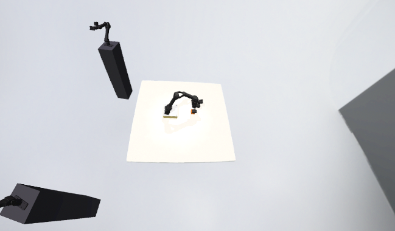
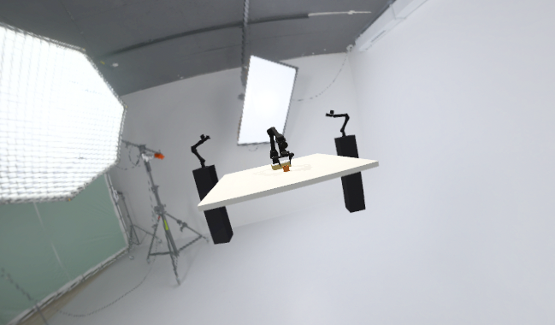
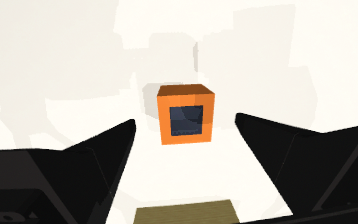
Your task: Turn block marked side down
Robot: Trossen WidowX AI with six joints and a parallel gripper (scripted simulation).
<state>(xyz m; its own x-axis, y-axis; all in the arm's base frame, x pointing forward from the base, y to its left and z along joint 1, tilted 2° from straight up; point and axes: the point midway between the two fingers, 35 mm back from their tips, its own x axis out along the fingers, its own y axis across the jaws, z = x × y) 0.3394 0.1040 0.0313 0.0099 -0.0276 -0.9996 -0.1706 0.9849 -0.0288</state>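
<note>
My gripper tip is now 2 cm above the orange block.
</note>
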